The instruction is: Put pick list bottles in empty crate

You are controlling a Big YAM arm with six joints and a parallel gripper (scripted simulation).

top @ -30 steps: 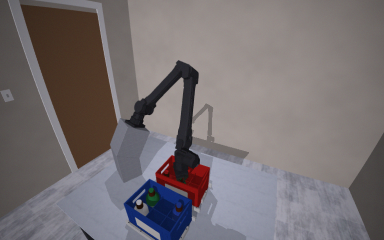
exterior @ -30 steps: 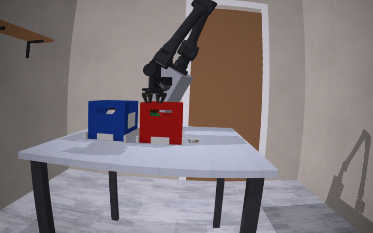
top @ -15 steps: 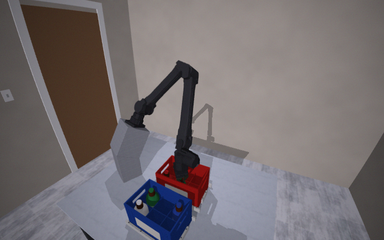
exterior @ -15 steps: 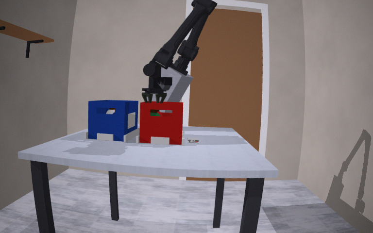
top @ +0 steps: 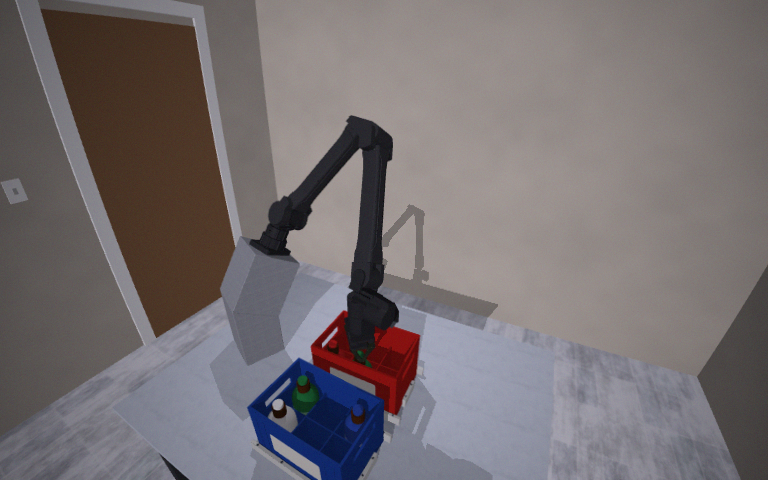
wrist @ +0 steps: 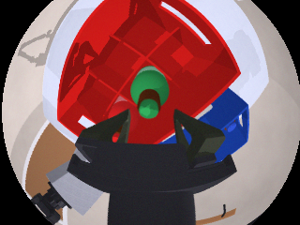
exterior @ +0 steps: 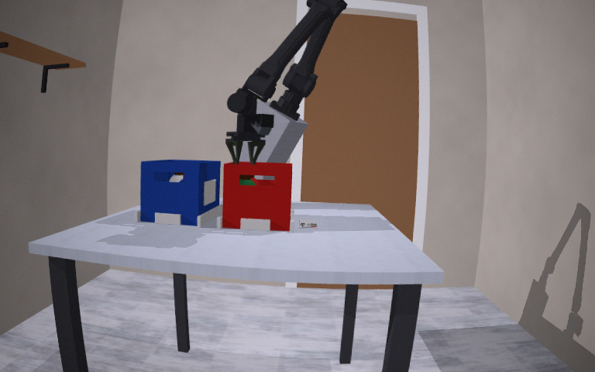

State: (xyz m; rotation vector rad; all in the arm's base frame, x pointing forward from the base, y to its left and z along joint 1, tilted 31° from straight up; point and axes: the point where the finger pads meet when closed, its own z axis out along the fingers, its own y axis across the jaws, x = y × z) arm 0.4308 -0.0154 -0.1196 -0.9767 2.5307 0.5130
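My hand is 80 mm past the white-label bottle, 240 mm to the left of it and 90 mm above it. Also, from my hand: red crate (10 mm behind, 50 mm to the left, 90 mm below); then red-label bottle (100 mm behind, 90 mm below); then blue bottle (90 mm ahead, 150 mm to the right, 90 mm below).
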